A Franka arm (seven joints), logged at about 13 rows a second.
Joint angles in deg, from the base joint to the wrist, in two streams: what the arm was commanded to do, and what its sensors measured. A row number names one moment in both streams.
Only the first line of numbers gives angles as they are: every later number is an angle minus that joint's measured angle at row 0.
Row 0, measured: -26.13 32.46 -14.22 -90.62 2.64 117.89 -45.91
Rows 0 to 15, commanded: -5.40 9.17 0.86 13.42 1.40 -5.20 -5.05; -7.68 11.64 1.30 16.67 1.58 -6.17 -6.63; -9.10 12.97 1.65 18.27 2.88 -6.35 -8.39; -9.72 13.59 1.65 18.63 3.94 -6.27 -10.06; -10.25 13.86 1.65 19.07 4.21 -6.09 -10.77; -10.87 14.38 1.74 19.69 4.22 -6.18 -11.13; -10.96 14.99 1.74 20.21 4.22 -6.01 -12.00; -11.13 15.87 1.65 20.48 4.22 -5.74 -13.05; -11.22 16.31 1.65 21.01 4.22 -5.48 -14.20; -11.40 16.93 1.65 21.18 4.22 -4.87 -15.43; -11.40 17.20 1.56 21.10 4.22 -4.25 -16.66; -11.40 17.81 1.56 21.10 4.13 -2.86 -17.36; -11.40 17.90 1.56 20.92 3.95 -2.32 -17.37; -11.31 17.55 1.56 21.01 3.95 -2.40 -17.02; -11.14 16.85 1.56 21.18 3.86 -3.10 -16.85; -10.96 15.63 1.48 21.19 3.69 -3.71 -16.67
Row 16, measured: -10.36 16.80 0.97 19.42 3.22 -2.28 -15.54
